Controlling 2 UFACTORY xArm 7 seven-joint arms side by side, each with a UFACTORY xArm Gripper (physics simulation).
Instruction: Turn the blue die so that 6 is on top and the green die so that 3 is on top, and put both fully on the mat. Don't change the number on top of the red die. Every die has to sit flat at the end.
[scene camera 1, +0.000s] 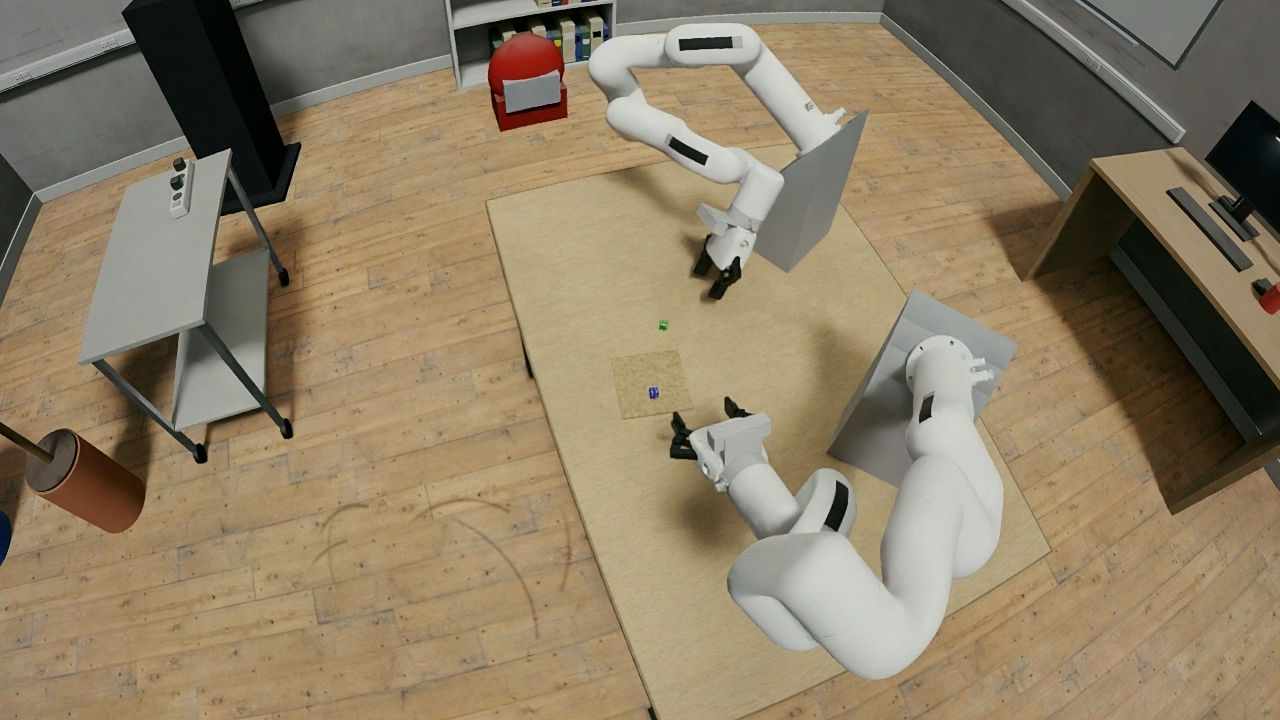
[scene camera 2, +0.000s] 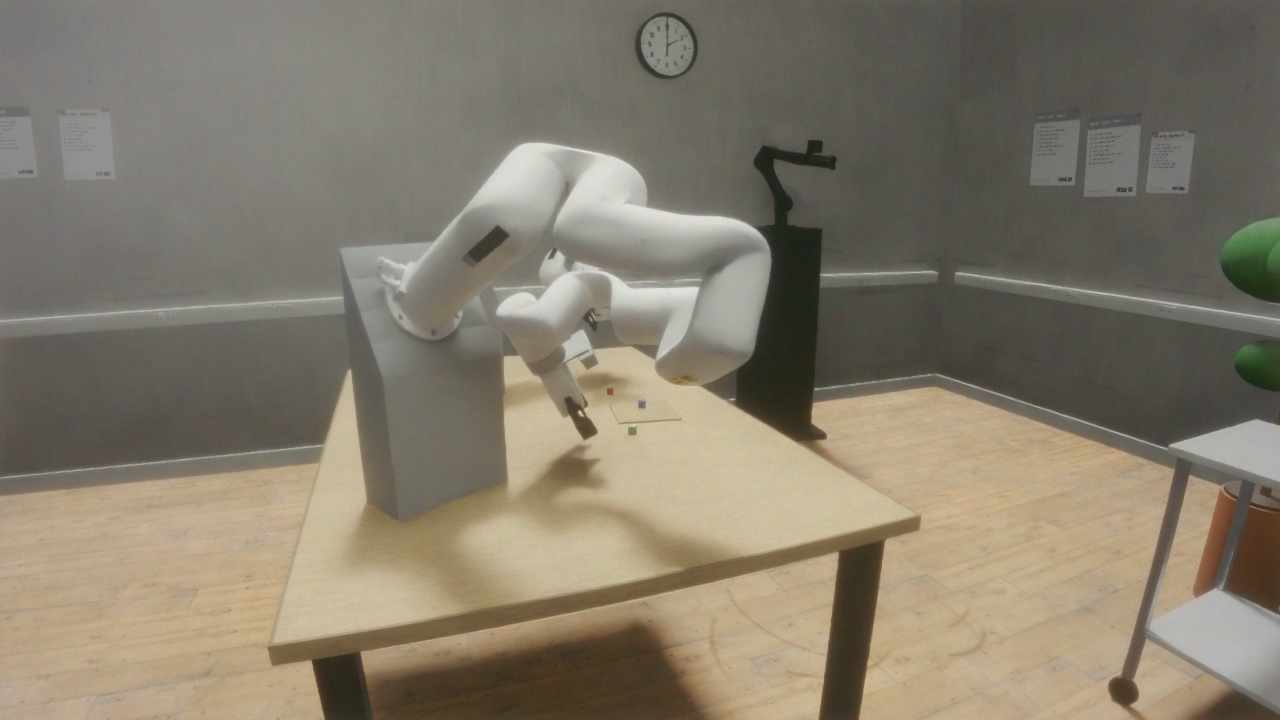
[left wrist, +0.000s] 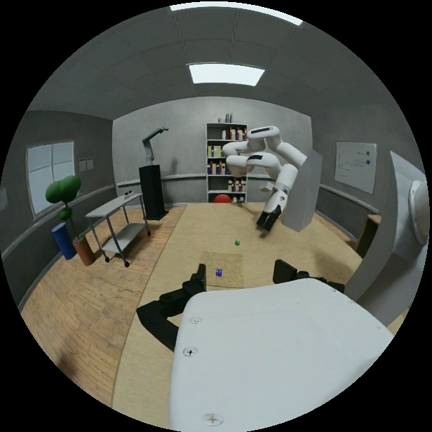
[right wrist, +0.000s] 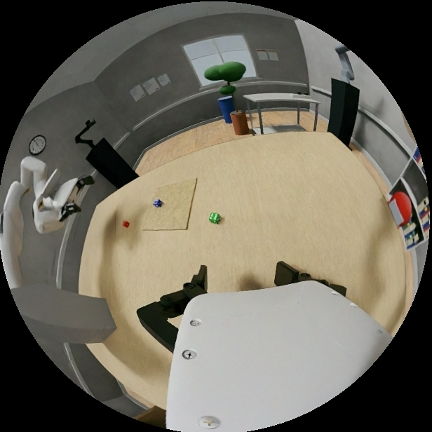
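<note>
The blue die is on the square mat. The green die is on the table, off the mat. The red die is off the mat's other side; it does not show in scene camera 1. Top numbers are too small to read surely. My left gripper is open above the table beside the mat. My right gripper is open, raised and tilted, off to the green die's side.
The wooden table carries both arms on grey pedestals. The left forearm reaches in low near the mat in scene camera 1. A grey trolley stands on the floor beyond the table's edge.
</note>
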